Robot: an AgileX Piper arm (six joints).
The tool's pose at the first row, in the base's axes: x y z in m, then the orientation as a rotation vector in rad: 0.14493 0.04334 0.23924 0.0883 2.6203 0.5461
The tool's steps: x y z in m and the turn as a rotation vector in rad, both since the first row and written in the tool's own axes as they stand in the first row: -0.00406 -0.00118 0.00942 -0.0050 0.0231 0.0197; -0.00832 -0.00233 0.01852 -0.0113 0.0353 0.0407; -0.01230 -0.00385 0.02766 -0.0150 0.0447 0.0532; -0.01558 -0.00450 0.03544 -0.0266 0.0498 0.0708; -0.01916 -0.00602 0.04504 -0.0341 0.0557 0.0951; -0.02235 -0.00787 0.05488 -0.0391 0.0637 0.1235; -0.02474 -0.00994 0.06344 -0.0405 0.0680 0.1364; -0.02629 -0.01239 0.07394 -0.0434 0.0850 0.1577; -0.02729 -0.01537 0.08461 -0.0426 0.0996 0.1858; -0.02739 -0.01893 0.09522 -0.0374 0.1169 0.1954; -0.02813 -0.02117 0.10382 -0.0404 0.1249 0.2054; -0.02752 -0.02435 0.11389 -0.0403 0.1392 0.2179; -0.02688 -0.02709 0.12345 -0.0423 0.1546 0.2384; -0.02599 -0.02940 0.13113 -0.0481 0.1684 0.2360
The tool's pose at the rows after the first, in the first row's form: 0.15283 0.04506 0.23282 0.1069 2.6430 0.5637; 0.16076 0.04666 0.22675 0.1298 2.6546 0.5815; 0.16848 0.04798 0.22039 0.1430 2.6634 0.5924; 0.17492 0.04970 0.21518 0.1615 2.6658 0.6148; 0.18249 0.05125 0.20827 0.1903 2.6704 0.6343; 0.18982 0.05264 0.20088 0.2251 2.6775 0.6523; 0.19587 0.05348 0.19410 0.2411 2.6816 0.6595; 0.20205 0.05481 0.18523 0.2653 2.6975 0.6741; 0.20784 0.05579 0.17578 0.3007 2.7120 0.6857; 0.21281 0.05636 0.16577 0.3120 2.7306 0.6857; 0.21741 0.05731 0.15819 0.3232 2.7373 0.6948; 0.22150 0.05814 0.14847 0.3375 2.7510 0.7020; 0.22531 0.05919 0.13932 0.3622 2.7648 0.7150; 0.22804 0.05999 0.13177 0.3542 2.7765 0.7252
